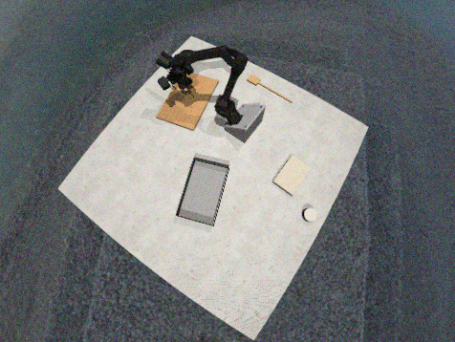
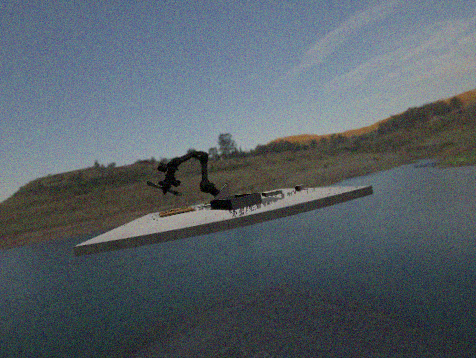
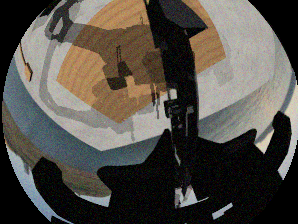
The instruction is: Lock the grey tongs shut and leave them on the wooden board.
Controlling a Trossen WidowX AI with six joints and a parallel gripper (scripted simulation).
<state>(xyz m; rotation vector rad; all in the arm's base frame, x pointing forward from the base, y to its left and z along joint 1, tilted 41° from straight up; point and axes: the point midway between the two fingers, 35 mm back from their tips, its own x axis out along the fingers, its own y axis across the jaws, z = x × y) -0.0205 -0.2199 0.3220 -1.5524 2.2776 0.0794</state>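
Right now the wooden board is 140 mm below my gripper tip and 60 mm to the left of it. From my gripper tip the other things lie so: pale square block: 770 mm to the left, 160 mm ahead, 140 mm below; then roasting tin: 440 mm ahead, 410 mm to the left, 120 mm below.
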